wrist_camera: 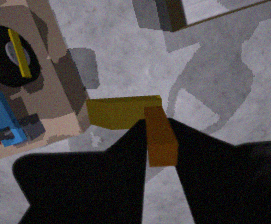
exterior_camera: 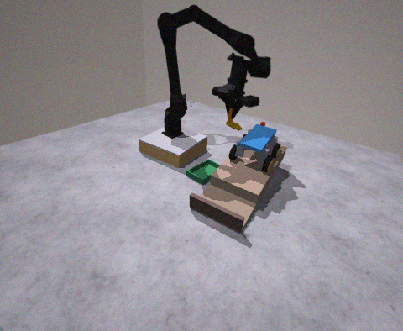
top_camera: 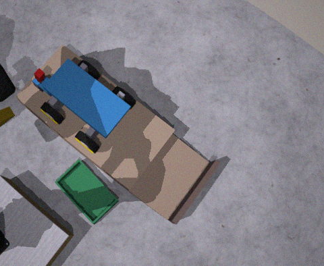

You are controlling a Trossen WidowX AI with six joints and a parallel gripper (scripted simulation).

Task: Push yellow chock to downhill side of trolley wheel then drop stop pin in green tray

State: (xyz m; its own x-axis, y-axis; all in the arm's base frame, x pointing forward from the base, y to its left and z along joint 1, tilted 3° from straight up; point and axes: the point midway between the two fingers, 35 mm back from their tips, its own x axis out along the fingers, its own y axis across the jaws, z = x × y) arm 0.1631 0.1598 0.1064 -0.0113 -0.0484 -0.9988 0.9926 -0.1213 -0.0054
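My gripper tip is 17 cm short of the blue trolley, 11 cm to the left of it and 3 cm above it. The rest, counted from my gripper tip: red-headed stop pin 14 cm ahead, 1 cm to the right, 1 cm below; green tray 6 cm ahead, 21 cm to the right, 15 cm below; yellow chock 2 cm ahead, 1 cm below.
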